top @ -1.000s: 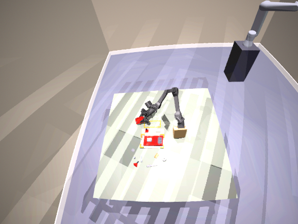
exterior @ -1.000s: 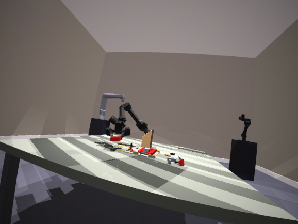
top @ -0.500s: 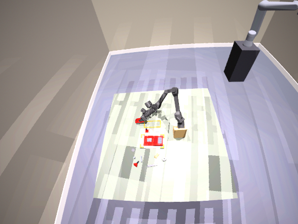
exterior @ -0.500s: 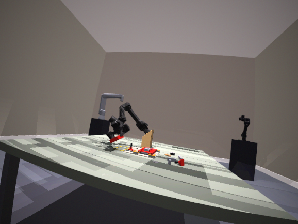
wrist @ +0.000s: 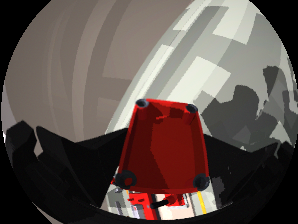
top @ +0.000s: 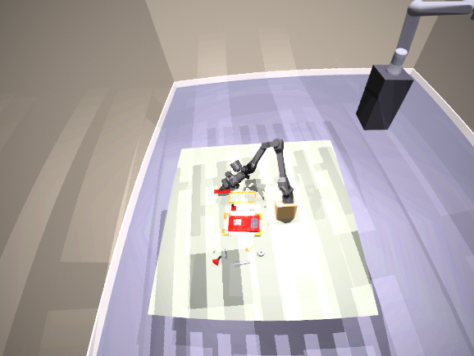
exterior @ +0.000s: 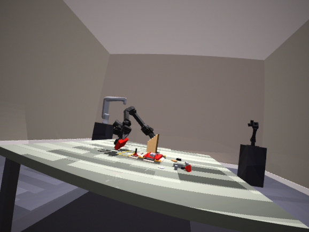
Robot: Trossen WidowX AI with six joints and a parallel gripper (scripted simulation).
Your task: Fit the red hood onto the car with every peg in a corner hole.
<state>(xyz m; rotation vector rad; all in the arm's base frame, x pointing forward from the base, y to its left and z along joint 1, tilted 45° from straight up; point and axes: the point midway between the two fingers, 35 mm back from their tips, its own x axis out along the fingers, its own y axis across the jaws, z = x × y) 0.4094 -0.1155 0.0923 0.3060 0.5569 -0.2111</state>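
The red hood lies 1 cm to the left of my gripper tip and 1 cm behind it.
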